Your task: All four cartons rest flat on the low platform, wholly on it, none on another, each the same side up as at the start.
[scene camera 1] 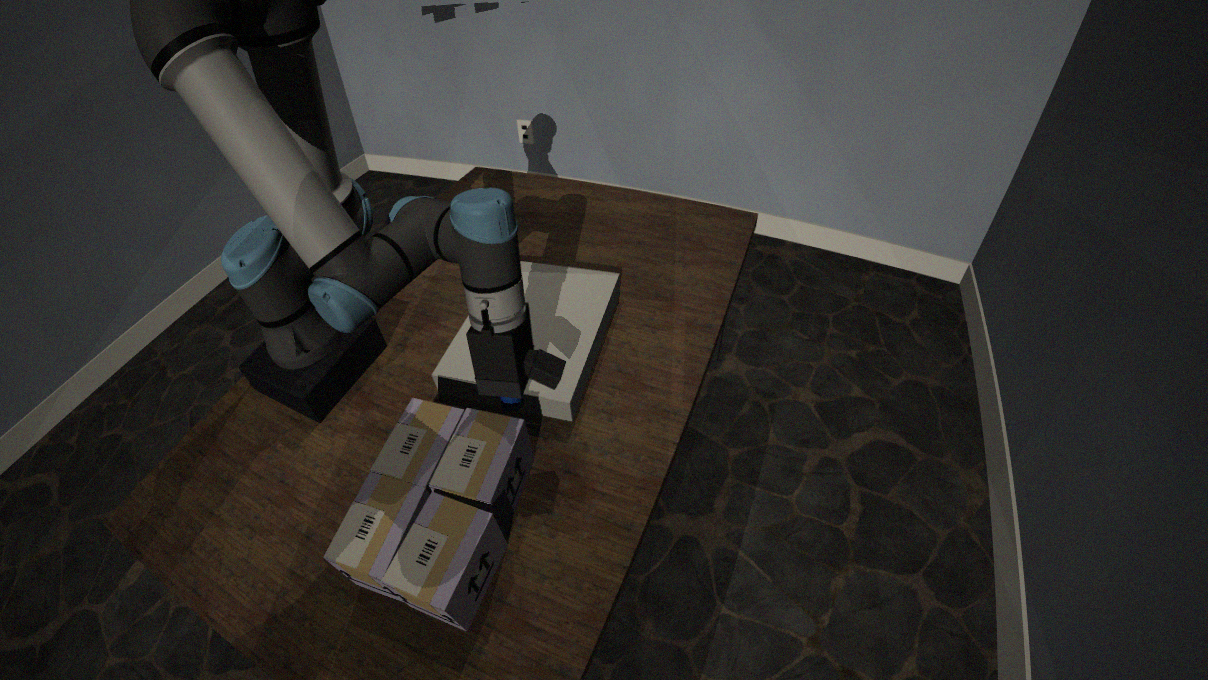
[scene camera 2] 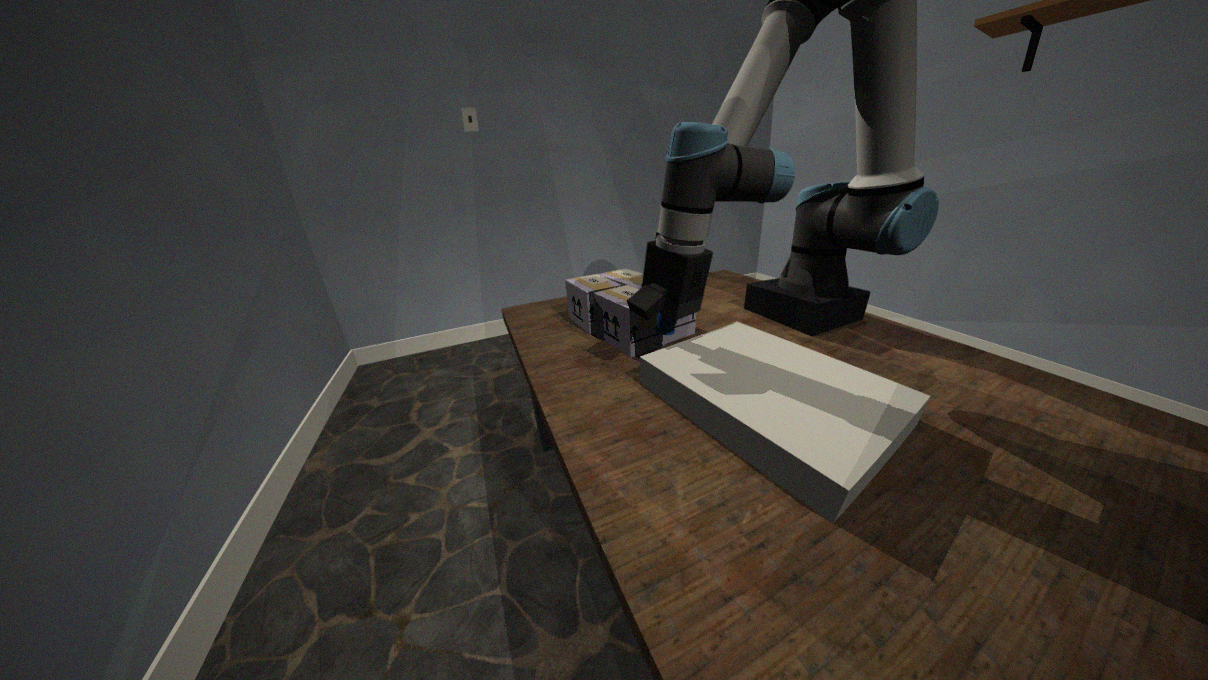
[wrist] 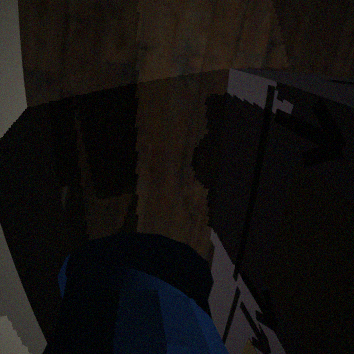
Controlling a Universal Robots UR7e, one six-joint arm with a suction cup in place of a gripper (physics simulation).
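Pixels of known places: hand, its tool point: [scene camera 1: 512,402] [scene camera 2: 664,329] [wrist: 136,291]; arm's base, origin of its link: [scene camera 1: 308,338] [scene camera 2: 811,287].
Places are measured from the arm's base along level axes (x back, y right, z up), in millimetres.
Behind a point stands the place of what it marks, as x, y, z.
My suction cup [scene camera 1: 510,399] [scene camera 2: 666,325] [wrist: 137,265] is blue and points down, low in the gap between the platform and the cartons, beside a carton's side face. I see no carton carried on it; contact with that side is unclear. Four lilac-and-tan cartons stand in a tight block with labels up: far right [scene camera 1: 473,456] @[-421, 183, 29] [scene camera 2: 615,322] @[-467, 161, -12] [wrist: 295,200] @[-440, 110, -16], far left [scene camera 1: 399,456] @[-319, 206, 30], near right [scene camera 1: 426,549] @[-409, 319, 30] [scene camera 2: 579,307] @[-466, 303, -19] and near left [scene camera 1: 363,532] @[-320, 320, 30]. The white low platform [scene camera 1: 591,291] @[-488, -222, -21] [scene camera 2: 879,401] @[-357, -255, -21] [wrist: 9,70] @[-476, 34, -53] bears no carton. The arm partly hides it in scene camera 1.
The wooden table [scene camera 1: 583,540] @[-571, 228, -70] [scene camera 2: 718,540] @[-630, -221, -70] [wrist: 175,45] @[-479, 90, -70] carries the cartons, the platform and the arm's black base [scene camera 1: 317,380] @[-83, 88, -1] [scene camera 2: 807,305] @[-113, -43, -7]. A wall shelf [scene camera 2: 1056,15] is at the upper right in scene camera 2. The wrist view is dark.
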